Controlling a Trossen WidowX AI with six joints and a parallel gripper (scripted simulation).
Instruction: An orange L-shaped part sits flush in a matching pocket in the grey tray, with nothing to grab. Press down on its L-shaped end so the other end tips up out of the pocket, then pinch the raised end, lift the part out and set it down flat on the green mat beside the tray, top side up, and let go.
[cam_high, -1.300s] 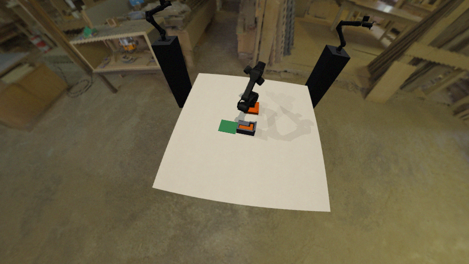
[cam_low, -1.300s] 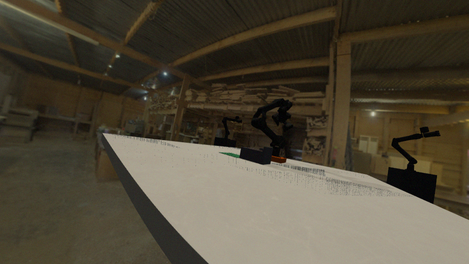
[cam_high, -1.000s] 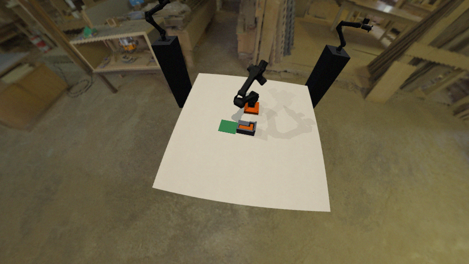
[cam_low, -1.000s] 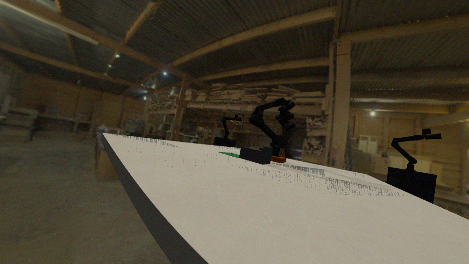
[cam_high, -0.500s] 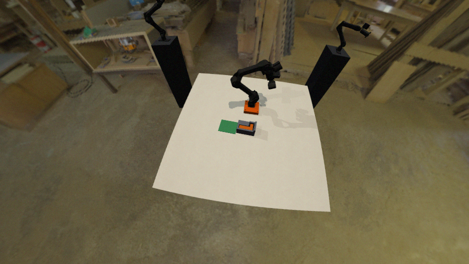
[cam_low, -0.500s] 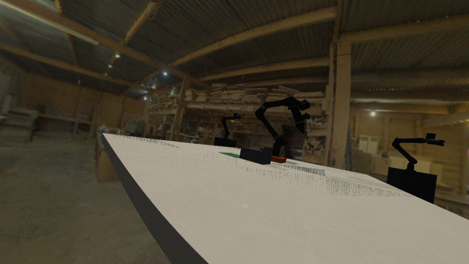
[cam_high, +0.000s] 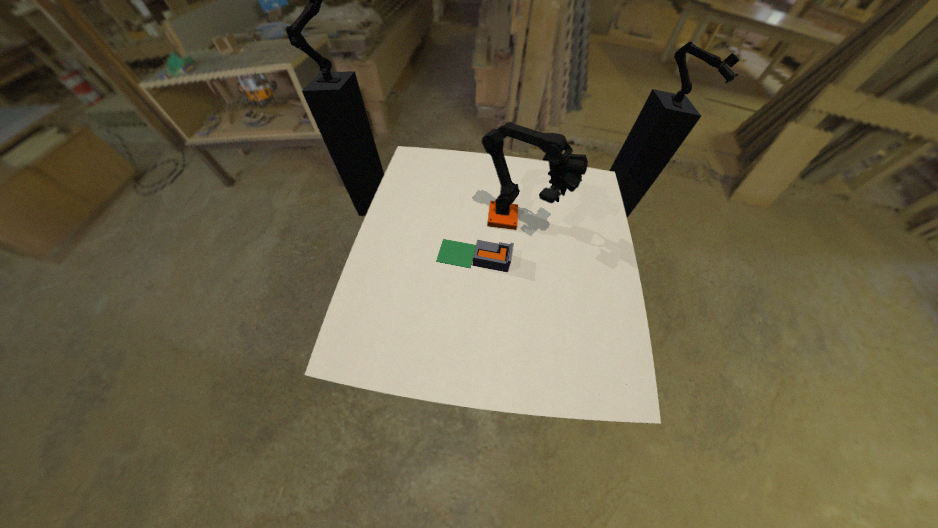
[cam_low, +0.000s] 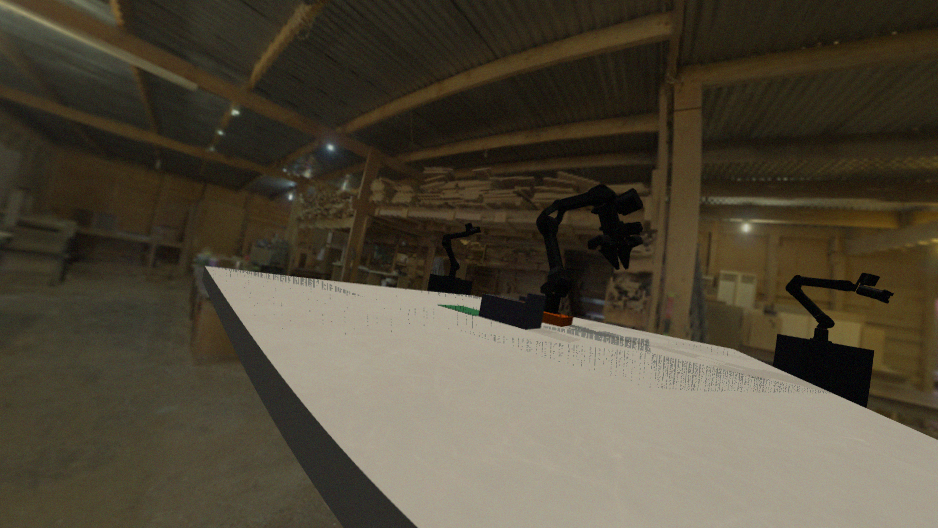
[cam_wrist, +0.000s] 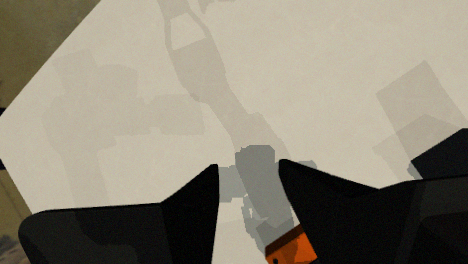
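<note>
Now: gripper tip 24 cm to the left of the orange L-shaped part, 20 cm short of it and 16 cm above it. From my gripper tip the other things lie so: green mat (41 cm to the right, 22 cm below, 18 cm ahead).
</note>
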